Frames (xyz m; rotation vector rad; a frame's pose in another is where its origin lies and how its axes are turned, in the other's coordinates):
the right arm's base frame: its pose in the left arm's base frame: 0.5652 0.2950 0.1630 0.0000 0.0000 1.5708
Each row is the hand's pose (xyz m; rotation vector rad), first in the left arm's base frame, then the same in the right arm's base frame.
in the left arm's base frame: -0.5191 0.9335 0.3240 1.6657 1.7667 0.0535
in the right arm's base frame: 0.6385 1.0843 0.1610 2.5350 0.0746 -0.6284
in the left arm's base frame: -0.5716 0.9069 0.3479 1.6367 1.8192 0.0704
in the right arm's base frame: 0.6119 1.1368 0.1849 2.5437 0.1343 -0.5993
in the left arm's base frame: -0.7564 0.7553 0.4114 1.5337 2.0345 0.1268
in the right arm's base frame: 0.4603 1.3216 0.2484 2.5905 0.3636 -0.4713
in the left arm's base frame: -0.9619 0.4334 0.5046 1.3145 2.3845 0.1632
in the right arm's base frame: 0.1384 1.5271 0.3416 2.6422 0.7643 -0.2925
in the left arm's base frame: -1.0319 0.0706 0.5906 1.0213 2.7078 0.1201
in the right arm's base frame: -0.2244 1.5971 0.4276 2.6470 1.1971 -0.1680
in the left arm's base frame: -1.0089 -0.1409 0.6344 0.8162 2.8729 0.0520
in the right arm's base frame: -0.4359 1.5741 0.4714 2.6247 1.4633 -0.1276
